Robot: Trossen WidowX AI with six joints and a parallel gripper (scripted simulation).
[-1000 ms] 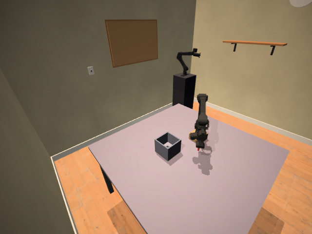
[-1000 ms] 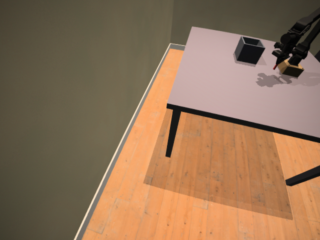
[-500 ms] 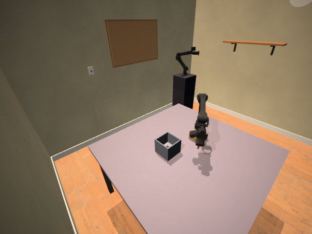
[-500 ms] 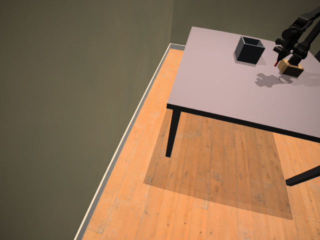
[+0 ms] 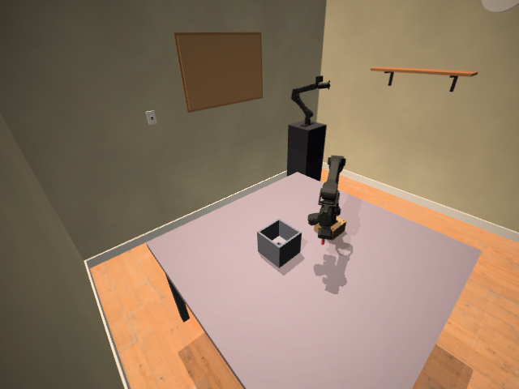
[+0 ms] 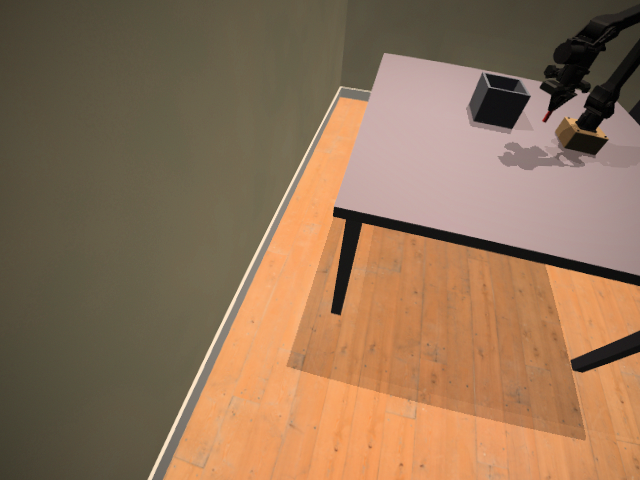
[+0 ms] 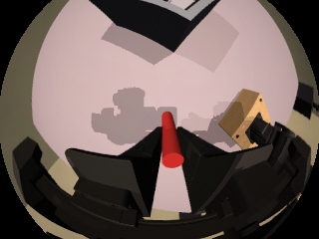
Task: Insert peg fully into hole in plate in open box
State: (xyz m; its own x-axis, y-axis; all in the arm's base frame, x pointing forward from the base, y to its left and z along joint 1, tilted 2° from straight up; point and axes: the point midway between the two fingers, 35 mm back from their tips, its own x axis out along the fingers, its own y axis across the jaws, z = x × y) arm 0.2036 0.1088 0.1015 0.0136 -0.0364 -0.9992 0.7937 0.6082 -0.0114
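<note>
Now: the pale plate 130 mm ahead of my hand, 170 mm to the right of it and 130 mm below it. From my hand the other things lie so: red peg 40 mm below.
</note>
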